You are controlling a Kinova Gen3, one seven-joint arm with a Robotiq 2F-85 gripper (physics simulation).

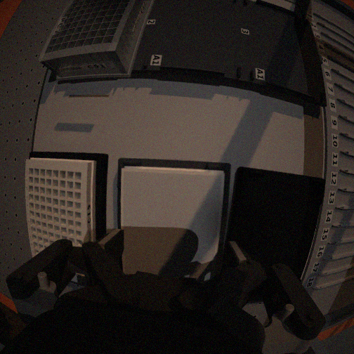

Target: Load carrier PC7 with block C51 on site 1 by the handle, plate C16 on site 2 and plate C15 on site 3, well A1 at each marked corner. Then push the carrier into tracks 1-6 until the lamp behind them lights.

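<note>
Block C51 [90, 45], a grey block with a square grid top, sits at the left end of the dark carrier [200, 45]. Sites 2 and 3 of the carrier show bare, with A1 labels at their near corners. A white plate [172, 200] with a smooth top lies in the middle dark holder; no label on it is readable. A cream plate [56, 200] with square wells lies in the left holder; its side label is too blurred to read surely. My gripper [173, 246] is open, its fingers above the near part of the smooth white plate, with nothing between them.
A third dark holder [277, 217] lies right of the smooth plate and shows no plate. Numbered tracks [345, 177] run along the right side, the low numbers toward the top. A perforated grey surface [17, 115] is at the left. The lamp cannot be made out.
</note>
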